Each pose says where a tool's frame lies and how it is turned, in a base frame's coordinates. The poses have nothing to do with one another.
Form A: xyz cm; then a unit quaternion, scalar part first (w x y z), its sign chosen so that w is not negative.
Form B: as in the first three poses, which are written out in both.
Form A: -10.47, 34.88, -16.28, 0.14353, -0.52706, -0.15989, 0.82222
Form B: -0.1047, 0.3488, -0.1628, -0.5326, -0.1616, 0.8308, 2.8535
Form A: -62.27, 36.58, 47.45, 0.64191, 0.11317, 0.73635, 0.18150
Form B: -0.6227, 0.3658, 0.4745, 0.1476, 0.9603, 0.2367, 1.7476
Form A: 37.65, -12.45, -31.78, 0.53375, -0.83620, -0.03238, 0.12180
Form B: 0.3765, -0.1245, -0.3178, -0.9888, -0.0383, 0.1440, 2.0155
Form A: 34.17, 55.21, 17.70, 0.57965, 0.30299, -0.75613, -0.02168
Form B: 0.3417, 0.5521, 0.1770, 0.3718, -0.9279, -0.0266, 1.9050
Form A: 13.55, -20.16, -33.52, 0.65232, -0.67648, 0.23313, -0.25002
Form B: 0.1355, -0.2016, -0.3352, -0.8925, 0.3076, -0.3299, 1.7203
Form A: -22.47, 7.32, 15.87, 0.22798, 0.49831, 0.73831, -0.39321
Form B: -0.2247, 0.0732, 0.1587, 0.5118, 0.7583, -0.4038, 2.6816
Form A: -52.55, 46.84, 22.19, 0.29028, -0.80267, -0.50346, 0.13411
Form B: -0.5255, 0.4684, 0.2219, -0.8388, -0.5261, 0.1401, 2.5526
